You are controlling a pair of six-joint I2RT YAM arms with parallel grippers.
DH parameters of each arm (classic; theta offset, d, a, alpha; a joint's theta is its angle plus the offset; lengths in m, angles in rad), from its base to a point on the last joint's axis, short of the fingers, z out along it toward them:
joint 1: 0 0.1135 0.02 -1.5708
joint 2: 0 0 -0.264 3.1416
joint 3: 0.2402 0 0.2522 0
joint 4: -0.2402 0 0.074 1.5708
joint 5: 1.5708 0 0 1.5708
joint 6: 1.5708 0.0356 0 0
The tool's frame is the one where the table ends.
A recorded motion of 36 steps. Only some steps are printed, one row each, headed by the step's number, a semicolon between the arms.
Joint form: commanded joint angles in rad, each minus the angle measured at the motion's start. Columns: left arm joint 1, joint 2, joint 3, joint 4, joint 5, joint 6; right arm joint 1, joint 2, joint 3, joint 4, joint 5, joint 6.
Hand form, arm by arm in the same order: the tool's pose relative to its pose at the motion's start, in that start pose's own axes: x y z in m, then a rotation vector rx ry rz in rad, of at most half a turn. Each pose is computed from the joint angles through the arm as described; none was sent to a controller.
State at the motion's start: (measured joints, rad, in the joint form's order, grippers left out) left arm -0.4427 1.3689 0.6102 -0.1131 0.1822 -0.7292; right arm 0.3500 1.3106 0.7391 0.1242 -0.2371 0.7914
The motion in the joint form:
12: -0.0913 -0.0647 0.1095 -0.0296 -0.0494 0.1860; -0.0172 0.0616 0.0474 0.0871 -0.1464 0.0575
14: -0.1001 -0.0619 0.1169 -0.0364 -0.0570 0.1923; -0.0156 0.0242 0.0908 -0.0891 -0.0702 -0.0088
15: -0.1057 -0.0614 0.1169 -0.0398 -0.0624 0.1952; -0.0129 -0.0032 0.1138 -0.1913 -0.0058 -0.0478
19: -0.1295 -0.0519 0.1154 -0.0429 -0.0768 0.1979; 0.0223 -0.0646 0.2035 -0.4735 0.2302 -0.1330
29: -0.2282 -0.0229 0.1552 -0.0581 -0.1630 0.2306; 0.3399 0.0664 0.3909 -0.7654 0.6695 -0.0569
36: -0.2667 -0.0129 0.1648 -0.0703 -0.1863 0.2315; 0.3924 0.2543 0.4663 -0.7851 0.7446 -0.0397
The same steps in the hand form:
12: -0.0107 -0.0465 -0.0236 0.0905 -0.0982 0.2731; -0.0123 0.0082 0.0110 -0.1414 0.0467 0.0417
14: -0.0102 -0.0490 -0.0236 0.0873 -0.0971 0.2849; -0.0147 0.0112 0.0012 -0.0256 0.0538 0.0039
15: -0.0089 -0.0496 -0.0233 0.0833 -0.0948 0.2909; -0.0158 0.0131 -0.0067 0.0532 0.0470 -0.0243
19: -0.0036 -0.0521 -0.0200 0.0751 -0.0812 0.3083; -0.0184 0.0261 -0.0303 0.2940 0.0145 -0.1186
29: 0.0090 -0.0741 -0.0161 0.0548 -0.0870 0.4071; 0.0289 0.0833 -0.0133 0.5676 0.0325 -0.3099
36: 0.0164 -0.0808 -0.0145 0.0489 -0.0749 0.4345; 0.0506 0.0838 0.0309 0.6726 0.0814 -0.3798

